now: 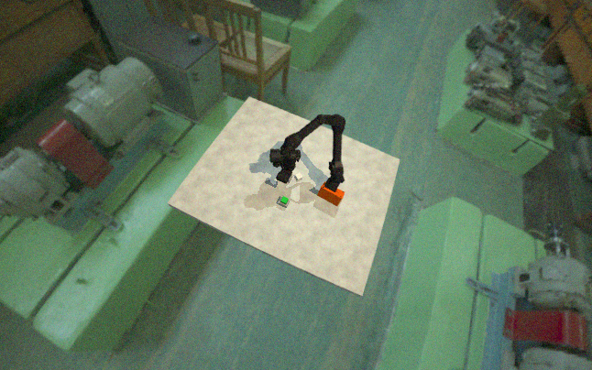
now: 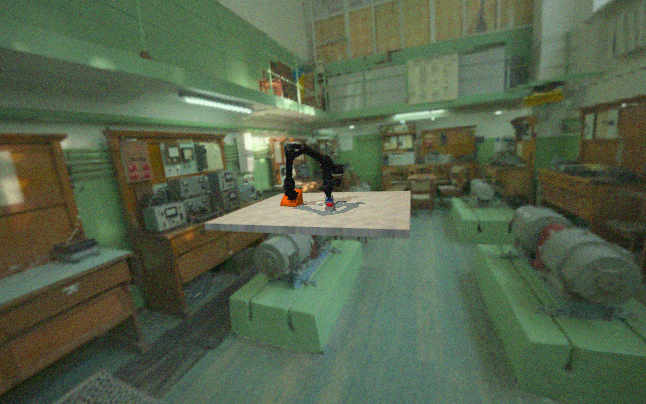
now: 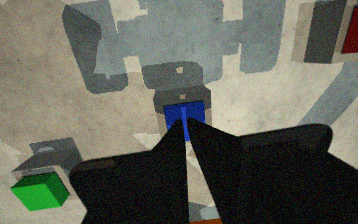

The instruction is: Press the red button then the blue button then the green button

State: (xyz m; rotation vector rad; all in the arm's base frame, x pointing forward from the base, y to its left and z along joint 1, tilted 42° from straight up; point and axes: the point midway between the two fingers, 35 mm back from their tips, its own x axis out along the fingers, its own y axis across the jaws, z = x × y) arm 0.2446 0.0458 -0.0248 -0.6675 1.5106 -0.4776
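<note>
Now: the blue button 1 cm below my gripper tip. Also, from my gripper tip: small white block: 5 cm behind, 4 cm to the right, 2 cm below; green button: 14 cm to the left, 7 cm behind.
</note>
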